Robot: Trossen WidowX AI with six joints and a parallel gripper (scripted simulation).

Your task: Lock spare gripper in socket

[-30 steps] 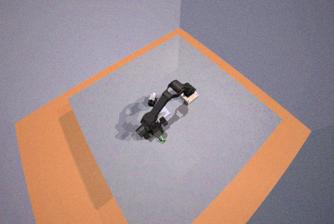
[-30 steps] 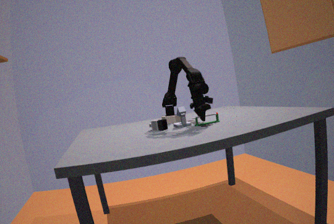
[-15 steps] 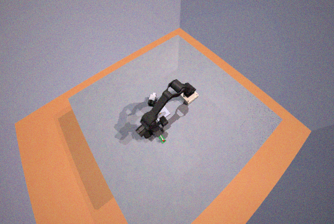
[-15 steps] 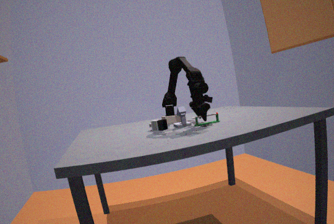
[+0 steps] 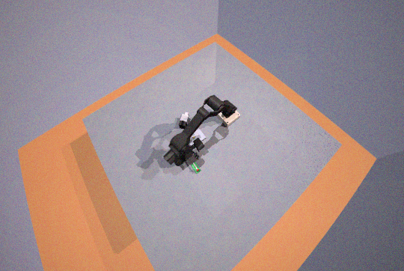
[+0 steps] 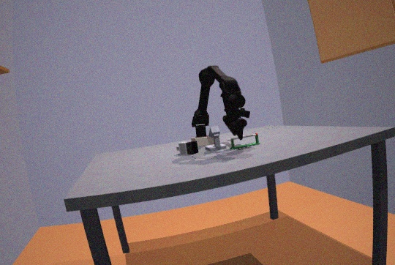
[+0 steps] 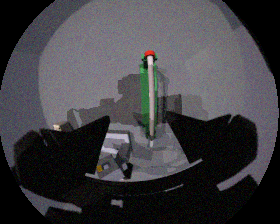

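Right now my gripper tip is 2 cm to the right of the green bar-shaped rack, 2 cm short of it and 2 cm above it. Also, from my gripper tip: spare gripper: 23 cm to the right, 11 cm behind, 2 cm below; grey socket mount: 9 cm to the right, 7 cm behind, 1 cm above.
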